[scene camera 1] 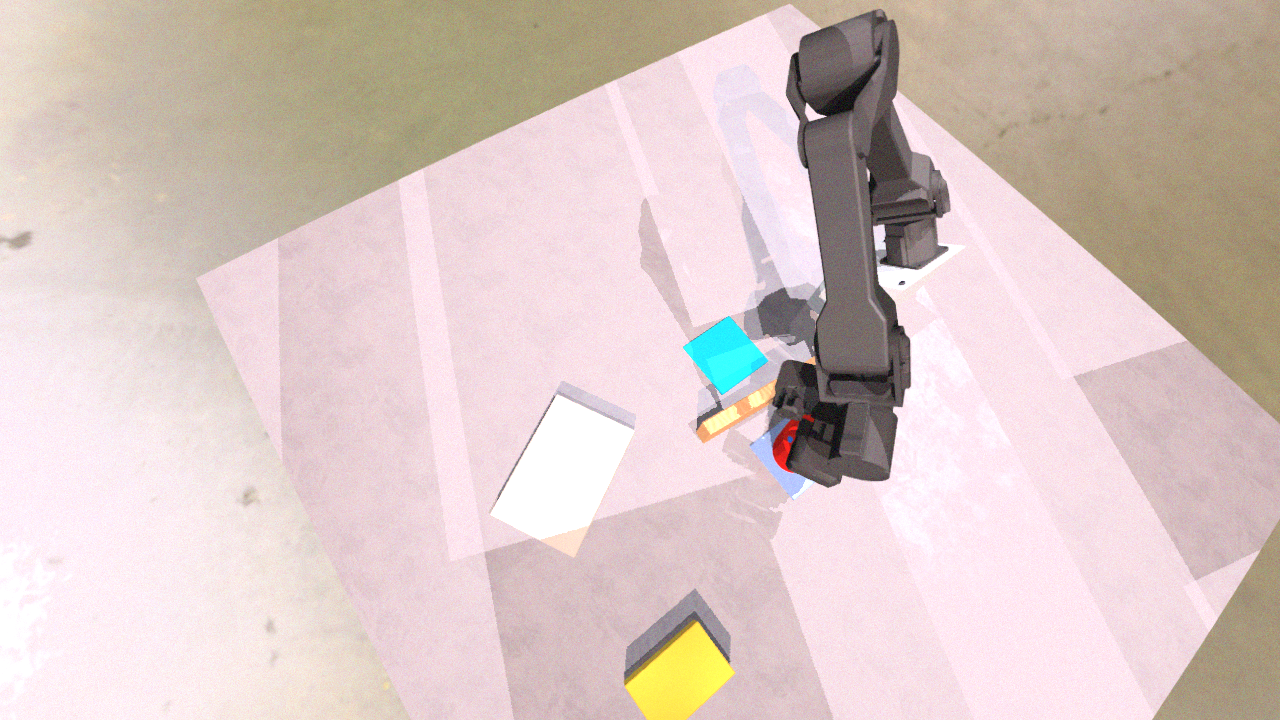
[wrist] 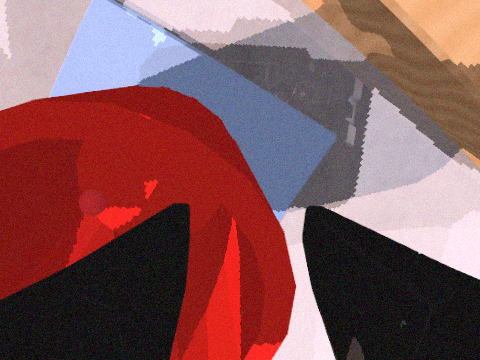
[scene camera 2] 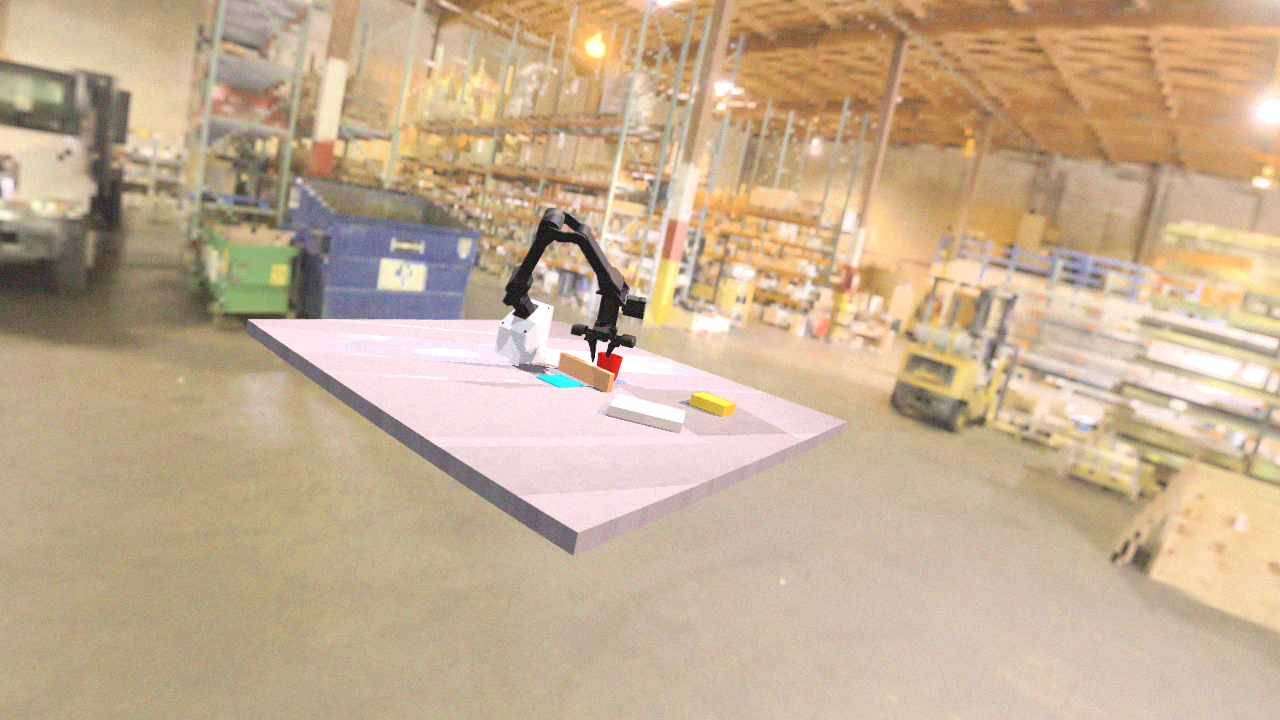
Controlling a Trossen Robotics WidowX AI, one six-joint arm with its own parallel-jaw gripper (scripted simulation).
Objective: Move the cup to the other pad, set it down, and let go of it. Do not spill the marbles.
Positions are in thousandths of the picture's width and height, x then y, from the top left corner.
gripper: scene camera 1 632, 592; wrist 516, 615; scene camera 2 468, 505
